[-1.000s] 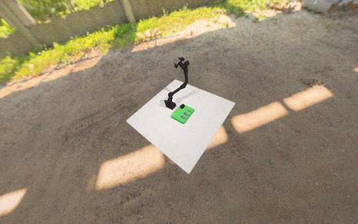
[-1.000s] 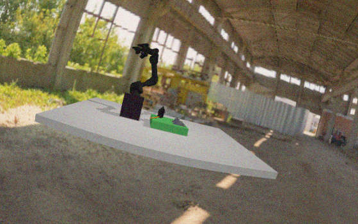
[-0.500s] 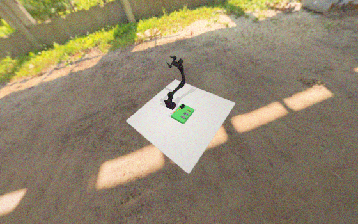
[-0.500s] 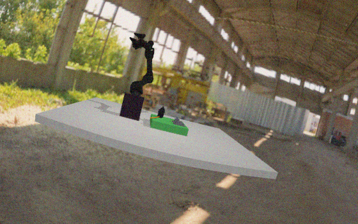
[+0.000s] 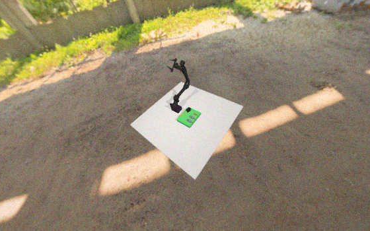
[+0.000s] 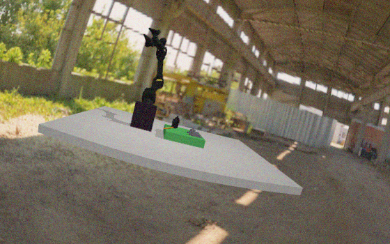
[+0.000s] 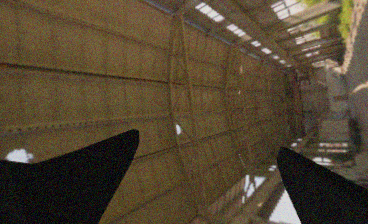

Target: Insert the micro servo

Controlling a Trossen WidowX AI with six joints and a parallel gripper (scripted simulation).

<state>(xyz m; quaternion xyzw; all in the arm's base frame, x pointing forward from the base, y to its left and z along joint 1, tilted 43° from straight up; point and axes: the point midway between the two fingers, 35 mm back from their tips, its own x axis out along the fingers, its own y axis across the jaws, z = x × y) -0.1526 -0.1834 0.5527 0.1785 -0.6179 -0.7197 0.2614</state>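
Now: the green deck 66 cm below my gripper tip, 39 cm ahead of it and 26 cm to the right of it.
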